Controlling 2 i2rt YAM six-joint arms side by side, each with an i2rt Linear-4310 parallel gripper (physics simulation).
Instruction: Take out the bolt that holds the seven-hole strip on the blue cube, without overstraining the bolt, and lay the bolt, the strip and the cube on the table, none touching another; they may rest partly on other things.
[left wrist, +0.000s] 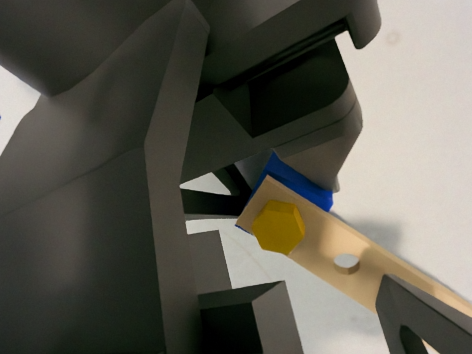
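In the left wrist view the yellow hex head of the bolt (278, 227) sits on the end of the tan seven-hole strip (320, 239). The strip slants down to the right and runs out of view, with one open hole showing. The blue cube (301, 185) shows behind the strip's end, mostly hidden. My right gripper (290, 194) is shut on the blue cube and holds it above the table. My left gripper is open and empty; its right finger overlaps the strip in the picture, and its other finger is hidden. I cannot tell if that finger touches the strip.
The dark body of the right arm (90, 200) fills the left of the view, very close to the camera. A dark block-shaped part (272, 320) stands at the bottom middle. The pale table (425, 125) shows behind at the right. A tiny blue bit shows at the left edge.
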